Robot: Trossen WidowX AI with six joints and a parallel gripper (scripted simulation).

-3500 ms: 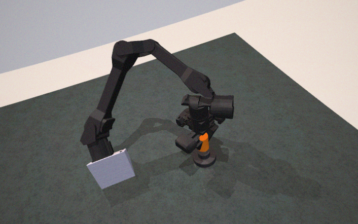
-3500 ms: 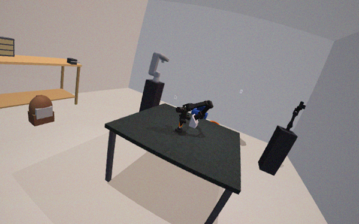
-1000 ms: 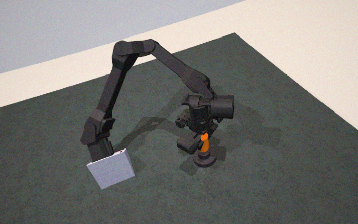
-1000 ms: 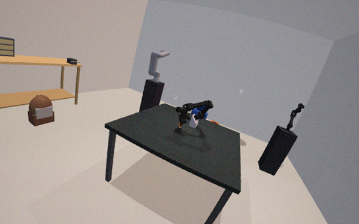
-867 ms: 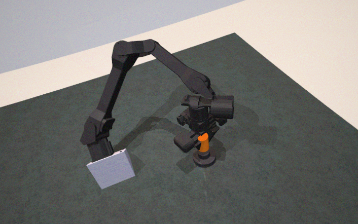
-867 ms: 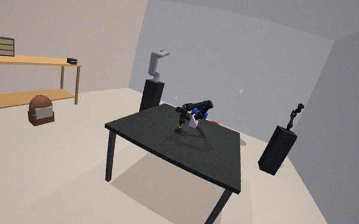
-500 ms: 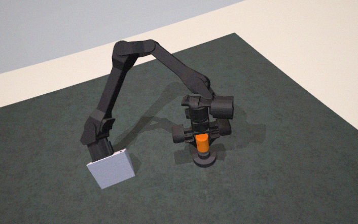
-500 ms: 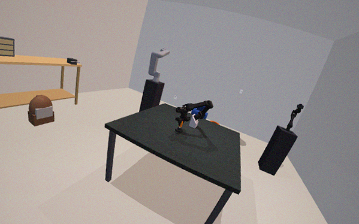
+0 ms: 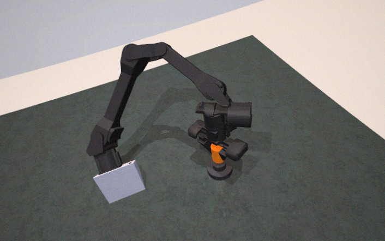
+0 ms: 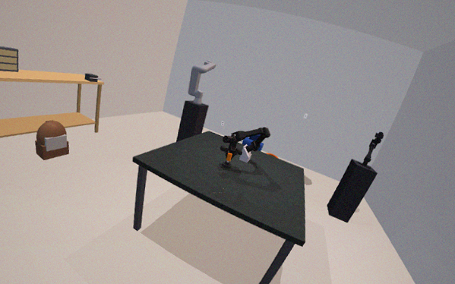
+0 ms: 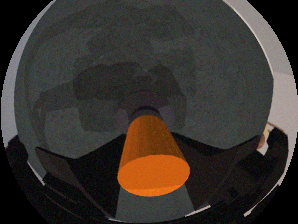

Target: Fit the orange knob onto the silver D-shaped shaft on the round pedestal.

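Now: gripper tip 4 cm above the dark round pedestal. From my gripper tip the other things lie so: orange knob: 3 cm above.
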